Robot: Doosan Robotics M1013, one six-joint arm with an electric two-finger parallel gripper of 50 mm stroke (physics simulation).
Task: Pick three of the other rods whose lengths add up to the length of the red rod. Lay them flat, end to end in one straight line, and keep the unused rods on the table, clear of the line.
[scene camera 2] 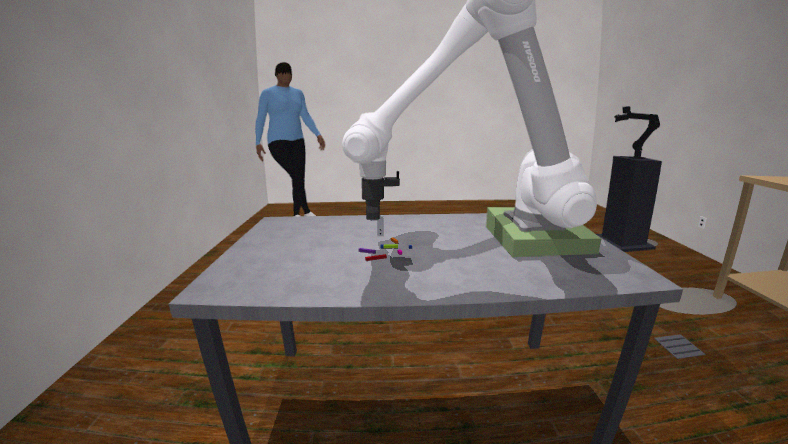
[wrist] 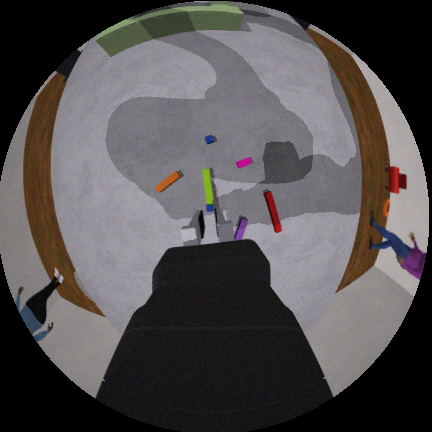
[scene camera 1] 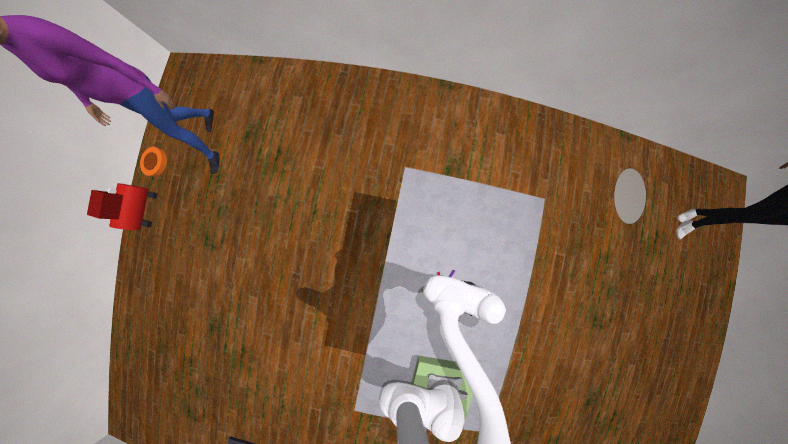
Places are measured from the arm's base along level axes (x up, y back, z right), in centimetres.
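Pixels of known places: gripper, fingertip midpoint: (scene camera 2: pixel 380 234) (wrist: pixel 209 217); arm's base, link origin: (scene camera 2: pixel 533 221) (scene camera 1: pixel 442 389).
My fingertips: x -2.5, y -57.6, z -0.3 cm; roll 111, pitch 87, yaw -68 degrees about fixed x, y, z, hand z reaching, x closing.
Note:
For each thing: its top centre in the pictures, then the offset to it from my fingertips. Level surfaces: height alone.
- red rod, top centre: (wrist: pixel 274 212) (scene camera 2: pixel 376 256) (scene camera 1: pixel 439 278) dz -10.0, dx -3.8, dy -2.2 cm
- lime rod, top centre: (wrist: pixel 207 186) (scene camera 2: pixel 390 244) dz -0.4, dx -3.8, dy +3.5 cm
- short blue rod, top centre: (wrist: pixel 209 207) (scene camera 2: pixel 381 245) dz -0.1, dx -3.8, dy +0.4 cm
- second small blue piece, top centre: (wrist: pixel 208 138) (scene camera 2: pixel 410 245) dz -1.9, dx -3.8, dy +10.3 cm
- magenta rod, top centre: (wrist: pixel 244 161) (scene camera 2: pixel 399 250) dz -6.2, dx -3.8, dy +6.1 cm
- orange rod, top centre: (wrist: pixel 166 181) (scene camera 2: pixel 394 239) dz +5.3, dx -3.8, dy +5.4 cm
- purple rod, top centre: (wrist: pixel 238 236) (scene camera 2: pixel 367 249) (scene camera 1: pixel 451 275) dz -3.8, dx -3.8, dy -4.9 cm
- grey table, surface height: dx -4.7 cm
The red rod (scene camera 1: pixel 438 273) (scene camera 2: pixel 376 257) (wrist: pixel 273 212) lies flat, right in the wrist view. The lime rod (scene camera 2: pixel 389 246) (wrist: pixel 208 186) and a short blue rod (scene camera 2: pixel 381 246) (wrist: pixel 210 207) lie end to end, seemingly touching. A second small blue piece (scene camera 2: pixel 410 247) (wrist: pixel 209 139), the magenta rod (scene camera 2: pixel 399 252) (wrist: pixel 244 162), the orange rod (scene camera 2: pixel 394 241) (wrist: pixel 168 181) and the purple rod (scene camera 1: pixel 451 273) (scene camera 2: pixel 366 250) (wrist: pixel 241 228) lie apart. My gripper (scene camera 2: pixel 380 234) (wrist: pixel 209 217) is partly open and empty, above the table near the blue rod's end. The arm hides most rods in scene camera 1.
The grey table (scene camera 1: pixel 468 220) (scene camera 2: pixel 264 275) (wrist: pixel 130 70) carries the arm's green base block (scene camera 1: pixel 435 364) (scene camera 2: pixel 556 246) (wrist: pixel 220 21). The purple rod lies close beside the gripper's right finger in the wrist view. Two people stand on the floor away from the table.

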